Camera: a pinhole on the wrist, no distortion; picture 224 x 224 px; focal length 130.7 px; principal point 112.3 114.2 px. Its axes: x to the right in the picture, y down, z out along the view. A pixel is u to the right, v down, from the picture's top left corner.
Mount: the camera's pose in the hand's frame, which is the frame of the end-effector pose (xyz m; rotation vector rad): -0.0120 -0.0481 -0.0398 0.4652 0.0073 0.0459
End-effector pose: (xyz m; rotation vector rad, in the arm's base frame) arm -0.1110 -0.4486 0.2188 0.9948 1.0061 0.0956
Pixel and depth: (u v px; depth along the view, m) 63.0 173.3 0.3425
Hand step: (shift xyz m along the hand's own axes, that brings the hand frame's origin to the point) -0.1416 -0.0693 0.3353
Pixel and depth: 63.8 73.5 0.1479
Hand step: -0.0623 -0.1580 0.0715
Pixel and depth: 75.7 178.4 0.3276
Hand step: -0.1048 -0.0555 0.3249
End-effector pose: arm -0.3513 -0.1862 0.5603 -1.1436 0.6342 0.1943
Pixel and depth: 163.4 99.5 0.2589
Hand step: 0.0949 -0.1855 0.1789
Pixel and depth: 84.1 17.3 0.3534
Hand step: -0.0708 -0.4439 0.1582
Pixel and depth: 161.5 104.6 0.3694
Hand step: 0.1345 -0.2315 0.2786
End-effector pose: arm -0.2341 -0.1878 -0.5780 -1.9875 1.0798 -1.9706
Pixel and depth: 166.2 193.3 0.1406
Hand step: 0.0448 -0.0325 0.1242
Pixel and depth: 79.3 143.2 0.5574
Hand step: -0.1481 -0.1940 0.5134
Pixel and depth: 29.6 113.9 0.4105
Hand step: -0.2642 -0.2449 0.3258
